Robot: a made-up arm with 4 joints.
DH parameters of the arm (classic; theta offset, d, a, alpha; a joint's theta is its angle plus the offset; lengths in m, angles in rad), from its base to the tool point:
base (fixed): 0 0.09 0 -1.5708
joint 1: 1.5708 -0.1 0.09 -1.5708
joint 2: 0.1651 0 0.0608 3.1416
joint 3: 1.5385 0 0.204 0
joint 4: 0.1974 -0.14 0 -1.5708
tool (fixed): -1.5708 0.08 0 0
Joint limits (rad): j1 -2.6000..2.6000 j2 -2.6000..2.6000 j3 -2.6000..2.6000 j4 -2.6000..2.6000
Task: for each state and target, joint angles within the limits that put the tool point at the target. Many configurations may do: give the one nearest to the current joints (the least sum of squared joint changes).
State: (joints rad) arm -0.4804 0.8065 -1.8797 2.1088
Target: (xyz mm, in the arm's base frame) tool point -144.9 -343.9 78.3
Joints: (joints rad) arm 0.1921 1.2922 -1.5546 2.6000
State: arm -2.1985 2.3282 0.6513 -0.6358
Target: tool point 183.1 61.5 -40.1
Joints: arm -1.6260 1.8644 1.2682 -0.5515
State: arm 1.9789 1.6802 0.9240 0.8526
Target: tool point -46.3 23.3 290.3
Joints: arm 2.1653 1.5175 0.9627 0.1053
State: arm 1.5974 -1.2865 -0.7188 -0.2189
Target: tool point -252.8 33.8 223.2
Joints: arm 1.5437 -0.3209 -1.1653 0.5734
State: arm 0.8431 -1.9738 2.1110 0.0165
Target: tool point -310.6 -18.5 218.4
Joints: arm 1.5331 -2.0801 2.6000 -0.4545
